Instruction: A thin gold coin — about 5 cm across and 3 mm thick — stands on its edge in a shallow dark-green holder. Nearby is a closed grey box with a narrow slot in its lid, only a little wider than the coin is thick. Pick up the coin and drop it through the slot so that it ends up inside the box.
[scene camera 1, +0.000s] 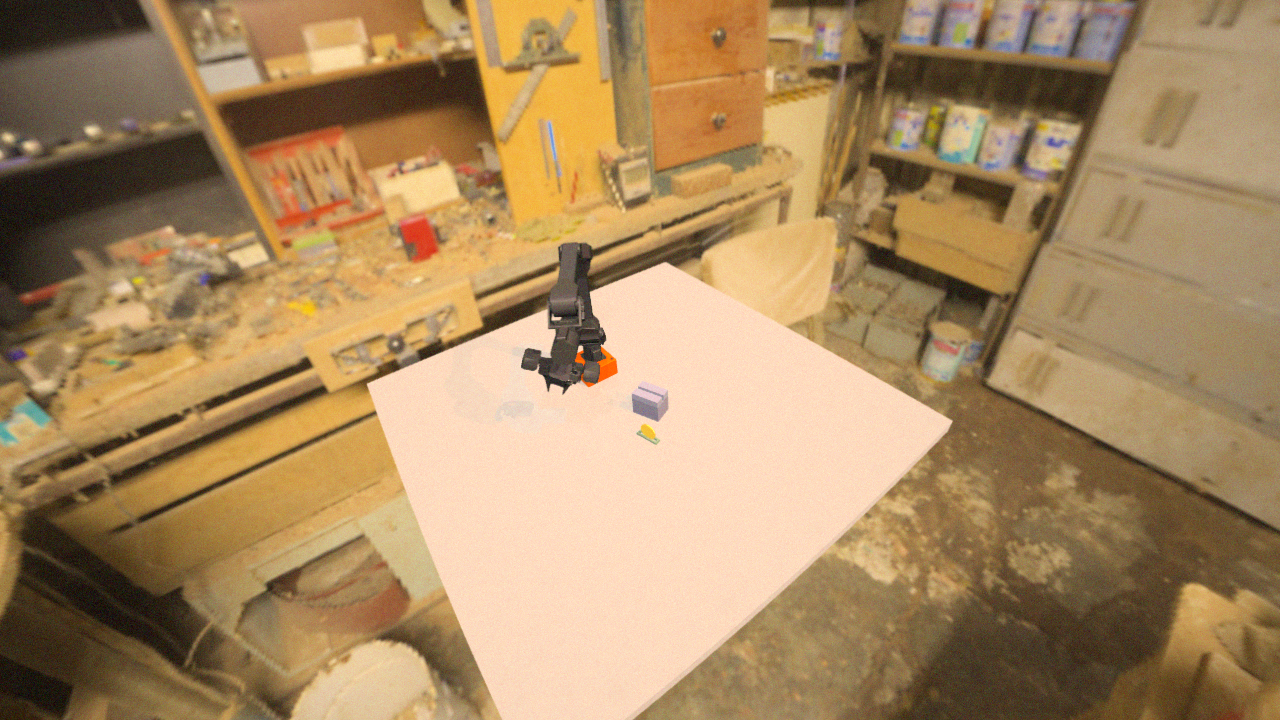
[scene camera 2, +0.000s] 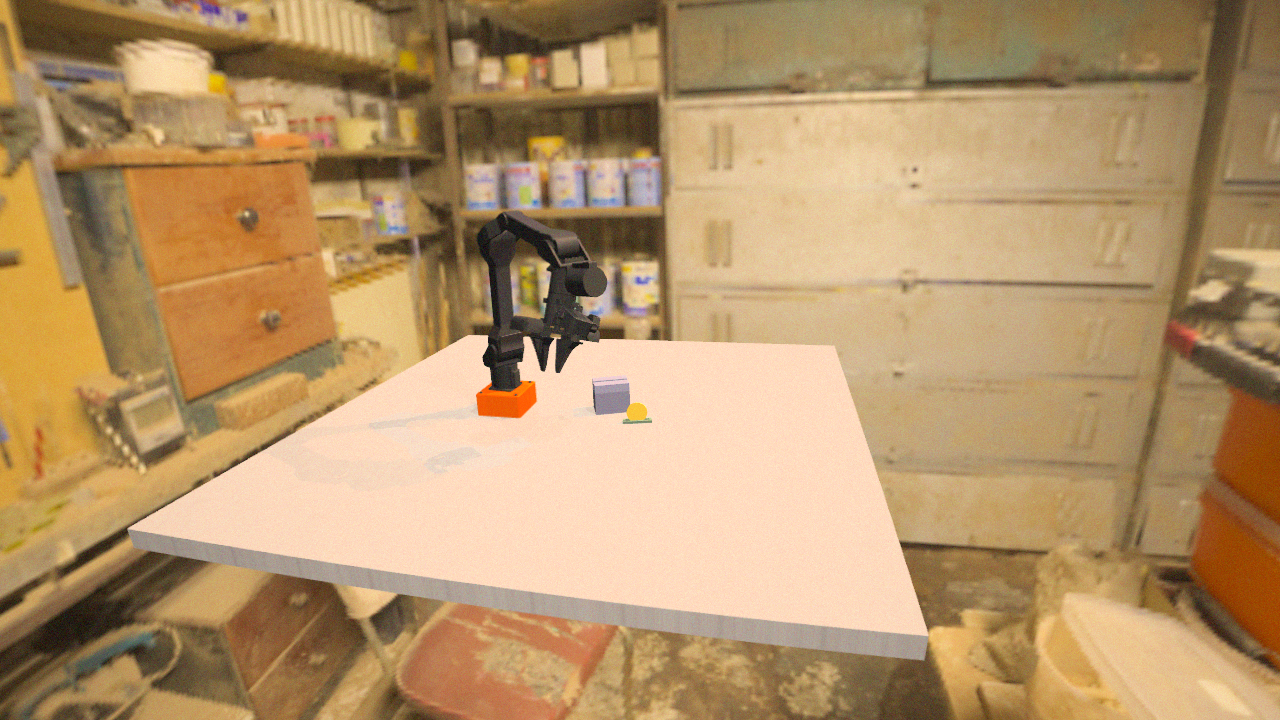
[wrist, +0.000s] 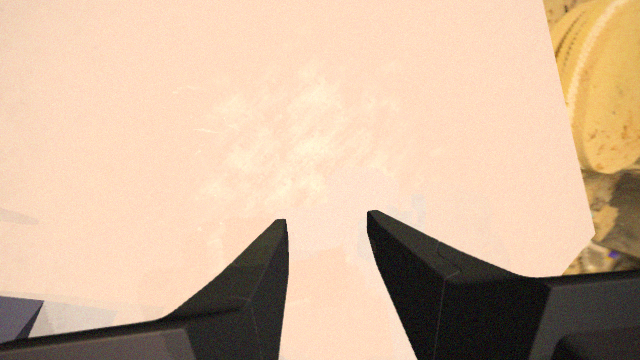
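Note:
There's a grey box (scene camera 2: 615, 402) here, and the same camera shows the gripper (scene camera 2: 550, 372). You'd also find the gripper (scene camera 1: 555, 392) from another camera, and the wrist view shows the gripper (wrist: 327, 224) too.

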